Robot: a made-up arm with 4 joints. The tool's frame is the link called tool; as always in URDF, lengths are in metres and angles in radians. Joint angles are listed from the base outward. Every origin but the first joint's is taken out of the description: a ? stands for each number. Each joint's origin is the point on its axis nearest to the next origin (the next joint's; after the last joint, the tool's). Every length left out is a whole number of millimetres.
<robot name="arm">
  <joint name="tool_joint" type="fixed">
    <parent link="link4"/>
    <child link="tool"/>
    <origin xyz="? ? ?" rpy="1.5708 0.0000 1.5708"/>
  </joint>
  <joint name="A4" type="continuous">
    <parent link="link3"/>
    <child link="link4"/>
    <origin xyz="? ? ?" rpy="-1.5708 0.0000 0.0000"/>
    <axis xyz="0 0 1"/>
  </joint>
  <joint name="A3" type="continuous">
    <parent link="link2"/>
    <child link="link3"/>
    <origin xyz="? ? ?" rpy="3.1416 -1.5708 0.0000"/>
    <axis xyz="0 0 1"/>
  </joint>
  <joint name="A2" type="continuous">
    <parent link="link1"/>
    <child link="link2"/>
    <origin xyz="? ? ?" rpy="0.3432 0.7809 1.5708"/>
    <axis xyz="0 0 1"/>
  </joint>
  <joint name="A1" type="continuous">
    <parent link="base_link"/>
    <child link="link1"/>
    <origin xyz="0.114 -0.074 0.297" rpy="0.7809 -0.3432 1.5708"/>
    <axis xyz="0 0 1"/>
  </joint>
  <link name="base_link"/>
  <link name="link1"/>
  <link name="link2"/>
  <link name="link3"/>
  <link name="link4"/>
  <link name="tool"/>
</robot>
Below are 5 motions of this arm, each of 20 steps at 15 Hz.
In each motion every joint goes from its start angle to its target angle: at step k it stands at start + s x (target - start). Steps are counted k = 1, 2, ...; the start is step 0. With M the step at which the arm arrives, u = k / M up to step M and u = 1 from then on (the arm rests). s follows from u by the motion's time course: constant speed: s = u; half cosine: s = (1 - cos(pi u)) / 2; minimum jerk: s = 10 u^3 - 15 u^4 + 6 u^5.
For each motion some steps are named. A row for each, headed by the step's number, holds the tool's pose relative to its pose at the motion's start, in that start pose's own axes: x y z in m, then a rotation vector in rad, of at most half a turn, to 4 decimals.
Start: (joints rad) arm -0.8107 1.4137 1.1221 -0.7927
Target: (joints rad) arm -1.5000 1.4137 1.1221 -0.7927
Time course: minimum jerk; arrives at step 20
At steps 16, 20:
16: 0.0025 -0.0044 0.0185 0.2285 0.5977 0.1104
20: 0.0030 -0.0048 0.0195 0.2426 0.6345 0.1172

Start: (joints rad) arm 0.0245 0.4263 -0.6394 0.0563
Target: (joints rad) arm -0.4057 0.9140 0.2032 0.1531
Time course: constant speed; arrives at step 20
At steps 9, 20:
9: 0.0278 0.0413 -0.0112 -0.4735 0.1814 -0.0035
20: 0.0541 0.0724 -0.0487 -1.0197 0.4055 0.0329

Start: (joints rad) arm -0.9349 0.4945 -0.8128 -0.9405
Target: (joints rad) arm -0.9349 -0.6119 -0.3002 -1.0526
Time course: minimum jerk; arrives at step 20
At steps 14, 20:
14: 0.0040 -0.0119 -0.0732 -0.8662 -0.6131 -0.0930
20: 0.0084 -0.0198 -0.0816 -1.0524 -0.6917 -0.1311

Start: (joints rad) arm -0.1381 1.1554 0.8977 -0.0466
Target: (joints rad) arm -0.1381 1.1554 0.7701 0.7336
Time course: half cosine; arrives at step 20
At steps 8, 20:
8: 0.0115 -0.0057 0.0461 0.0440 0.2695 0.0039
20: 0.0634 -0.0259 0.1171 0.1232 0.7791 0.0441

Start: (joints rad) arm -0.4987 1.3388 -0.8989 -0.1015
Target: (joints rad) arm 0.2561 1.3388 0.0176 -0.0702
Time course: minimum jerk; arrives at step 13
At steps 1, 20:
1: -0.0002 0.0001 -0.0001 -0.0036 0.0003 0.0034
20: -0.0671 -0.0187 -0.0505 -0.8588 -0.2735 0.7978

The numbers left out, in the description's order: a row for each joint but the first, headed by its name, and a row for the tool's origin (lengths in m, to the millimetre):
tool: 0.020 -0.170 0.000
A4: 0.072 0.039 0.000
A3: -0.053 0.024 0.000
A2: 0.073 0.014 0.000

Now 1 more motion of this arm.
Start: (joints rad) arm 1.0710 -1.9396 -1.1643 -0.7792
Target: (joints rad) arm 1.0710 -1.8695 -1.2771 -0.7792
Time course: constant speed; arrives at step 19
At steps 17, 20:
17: 0.0055 0.0011 0.0070 0.0872 0.0588 -0.0553
20: 0.0062 0.0012 0.0079 0.0971 0.0659 -0.0621

